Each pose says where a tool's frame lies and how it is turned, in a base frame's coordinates. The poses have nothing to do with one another.
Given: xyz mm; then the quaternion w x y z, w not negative.
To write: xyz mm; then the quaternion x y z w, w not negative. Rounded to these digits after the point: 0 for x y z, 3 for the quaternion.
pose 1, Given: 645 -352 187 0.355 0.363 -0.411 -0.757
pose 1, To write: 645 -352 187 0.363 -0.411 -0.757 0.355
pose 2, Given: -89 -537 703 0.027 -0.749 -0.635 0.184
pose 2, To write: -89 -537 703 -0.749 -0.635 0.184 0.027
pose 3, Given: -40 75 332 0.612 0.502 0.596 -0.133
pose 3, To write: -40 75 332 0.502 0.596 -0.133 0.612
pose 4, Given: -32 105 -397 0.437 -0.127 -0.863 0.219
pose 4, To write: -32 105 -397 -0.127 -0.863 0.219 0.437
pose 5, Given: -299 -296 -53 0.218 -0.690 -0.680 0.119
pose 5, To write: -299 -296 -53 -0.690 -0.680 0.119 0.218
